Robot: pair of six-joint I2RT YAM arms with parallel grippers.
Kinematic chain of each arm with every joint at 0, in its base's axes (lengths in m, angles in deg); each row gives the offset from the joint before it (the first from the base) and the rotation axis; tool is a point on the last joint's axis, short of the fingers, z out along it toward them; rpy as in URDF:
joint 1: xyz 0 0 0.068 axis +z
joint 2: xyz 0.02 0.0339 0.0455 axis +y
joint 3: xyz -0.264 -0.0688 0 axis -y
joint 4: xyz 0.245 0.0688 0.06 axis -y
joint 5: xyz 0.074 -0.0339 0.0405 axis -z
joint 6: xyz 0.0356 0 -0.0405 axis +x
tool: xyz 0 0 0 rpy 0 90 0
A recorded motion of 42 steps. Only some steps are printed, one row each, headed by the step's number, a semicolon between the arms.
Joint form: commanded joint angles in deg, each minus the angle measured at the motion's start. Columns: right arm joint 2, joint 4, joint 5, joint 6, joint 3, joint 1; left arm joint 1, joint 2, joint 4, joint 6, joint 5, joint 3.
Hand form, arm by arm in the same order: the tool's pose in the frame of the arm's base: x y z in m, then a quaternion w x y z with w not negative. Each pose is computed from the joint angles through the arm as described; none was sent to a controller.
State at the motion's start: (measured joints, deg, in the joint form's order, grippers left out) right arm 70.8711 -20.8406 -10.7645 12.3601 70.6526 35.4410; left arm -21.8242 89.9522 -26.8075 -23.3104 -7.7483 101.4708
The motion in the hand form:
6: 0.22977 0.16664 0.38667 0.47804 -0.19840 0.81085 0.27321; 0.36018 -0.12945 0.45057 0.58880 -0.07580 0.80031 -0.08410
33: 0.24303 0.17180 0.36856 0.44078 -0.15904 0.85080 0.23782; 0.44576 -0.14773 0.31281 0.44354 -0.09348 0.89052 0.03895
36: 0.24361 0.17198 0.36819 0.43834 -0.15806 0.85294 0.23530; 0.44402 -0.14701 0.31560 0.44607 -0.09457 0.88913 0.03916
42: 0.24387 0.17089 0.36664 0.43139 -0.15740 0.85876 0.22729; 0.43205 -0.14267 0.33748 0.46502 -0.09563 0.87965 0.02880
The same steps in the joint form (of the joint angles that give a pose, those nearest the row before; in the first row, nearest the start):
6: 1.45 -3.76 2.93 0.26 2.85 -0.47; 0.42 7.02 -2.72 4.12 -10.09 7.13
33: 5.15 -7.61 7.21 3.35 3.87 -0.61; 1.70 27.03 -8.79 2.30 -16.60 9.62
36: 5.38 -8.07 7.39 3.39 4.12 -0.62; 1.69 26.53 -8.78 2.30 -16.77 9.42
42: 5.58 -9.45 7.78 3.20 4.41 -0.78; 1.71 23.13 -8.57 2.65 -16.49 8.63

